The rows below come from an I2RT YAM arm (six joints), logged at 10 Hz.
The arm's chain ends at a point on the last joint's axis. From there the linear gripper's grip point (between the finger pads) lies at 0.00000 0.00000 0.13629 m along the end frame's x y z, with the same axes.
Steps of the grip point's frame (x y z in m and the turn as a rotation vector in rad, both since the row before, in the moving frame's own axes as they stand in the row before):
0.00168 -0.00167 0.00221 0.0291 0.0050 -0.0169
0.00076 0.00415 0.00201 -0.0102 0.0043 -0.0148
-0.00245 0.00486 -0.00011 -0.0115 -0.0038 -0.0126
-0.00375 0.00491 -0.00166 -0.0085 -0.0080 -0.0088
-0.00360 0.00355 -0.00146 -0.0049 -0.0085 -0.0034
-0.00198 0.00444 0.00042 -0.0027 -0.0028 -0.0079
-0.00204 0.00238 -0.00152 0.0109 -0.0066 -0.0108
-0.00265 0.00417 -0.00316 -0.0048 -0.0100 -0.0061
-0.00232 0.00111 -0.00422 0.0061 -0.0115 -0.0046
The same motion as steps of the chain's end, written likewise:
0.00103 0.00230 0.00227 0.0291 0.0050 -0.0169
0.00016 0.00276 0.00202 -0.0102 0.0043 -0.0148
-0.00194 0.00329 -0.00010 -0.0115 -0.0038 -0.0126
-0.00266 0.00375 -0.00165 -0.0085 -0.0080 -0.0088
-0.00244 0.00288 -0.00145 -0.0049 -0.0085 -0.0034
-0.00160 0.00407 0.00042 -0.0027 -0.0028 -0.0079
-0.00113 0.00386 -0.00151 0.0109 -0.0066 -0.0108
-0.00129 0.00351 -0.00315 -0.0048 -0.0100 -0.0061
-0.00075 0.00194 -0.00421 0.0061 -0.0115 -0.0046

